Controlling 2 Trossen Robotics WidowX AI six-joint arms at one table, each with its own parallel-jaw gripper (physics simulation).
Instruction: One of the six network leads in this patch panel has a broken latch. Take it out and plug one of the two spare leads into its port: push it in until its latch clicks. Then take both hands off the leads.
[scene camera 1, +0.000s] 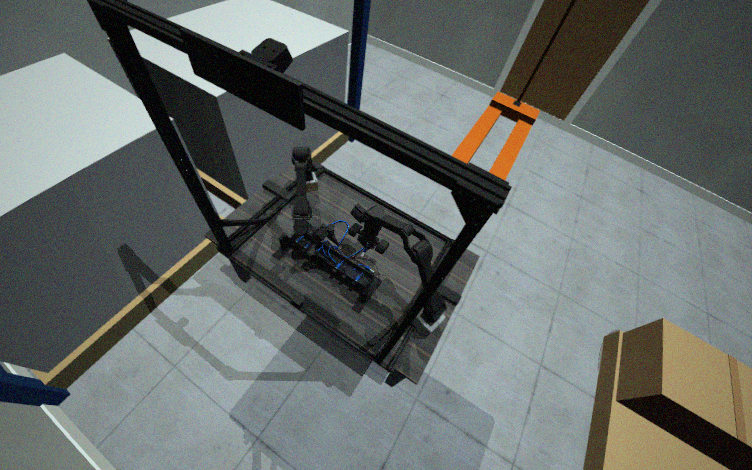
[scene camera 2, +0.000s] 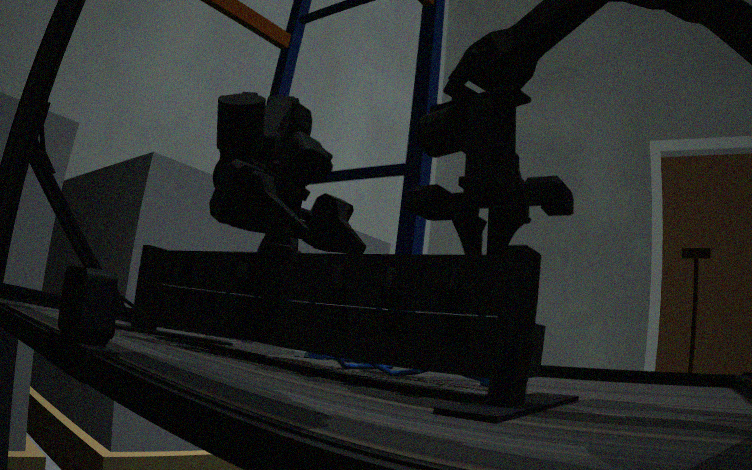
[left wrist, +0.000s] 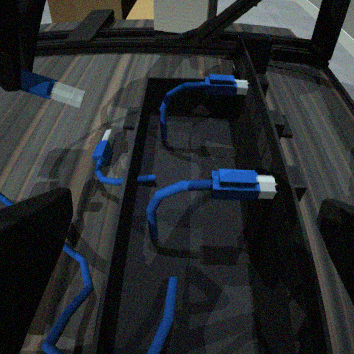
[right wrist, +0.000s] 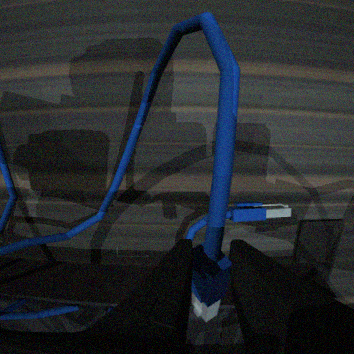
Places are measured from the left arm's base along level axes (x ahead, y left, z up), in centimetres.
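Pixels of known places: left gripper, fingertip midpoint: (scene camera 1: 333, 253) (scene camera 2: 336, 243) (left wrist: 200, 206); right gripper, fingertip midpoint: (scene camera 1: 366, 248) (left wrist: 18, 82) (right wrist: 209, 250); left arm's base, link origin: (scene camera 1: 306, 176); right arm's base, link origin: (scene camera 1: 430, 316).
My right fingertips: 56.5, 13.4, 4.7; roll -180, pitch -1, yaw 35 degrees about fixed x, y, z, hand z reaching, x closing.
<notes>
For each thing: its top centre in the pictures, then the offset to it from my right fingertips, as dx, dy, dz. "pt": a spot on its surface instead. Level surfaces: height alone.
- dark patch panel, surface spot: (scene camera 2: 332, 277) pt +6.3, -17.7, -3.0
- blue lead's plug, surface spot: (right wrist: 210, 287) (left wrist: 30, 72) pt +0.7, -0.9, +0.7
- lead, surface spot: (right wrist: 249, 215) (left wrist: 101, 147) pt +5.4, -0.2, -10.0
- blue cable, surface spot: (left wrist: 83, 285) pt -5.1, -9.6, -10.0
- table, surface height: dz -11.6
The dark patch panel (scene camera 2: 332, 277) stands upright across the table; its port side is hidden in scene camera 2. In the left wrist view, two blue leads (left wrist: 235, 184) (left wrist: 221, 85) have their clear plug ends against the panel. My right gripper (right wrist: 209, 250) (scene camera 2: 485, 249) is shut on a blue lead's plug (right wrist: 210, 287) (left wrist: 52, 92), its clear end pointing out past the fingers. It is apart from the panel, over the table side. Another lead (right wrist: 249, 215) (left wrist: 102, 150) lies beyond the cable bar. My left gripper (left wrist: 200, 206) is open, fingers wide apart near the leads. Latches are too dark to judge.
A dark cable bar (left wrist: 117, 255) runs parallel to the panel, with loops of blue cable (left wrist: 82, 285) beside it. The tall black frame (scene camera 1: 410, 144) stands over the table (scene camera 1: 465, 271). Both arms are close together above the panel.
</notes>
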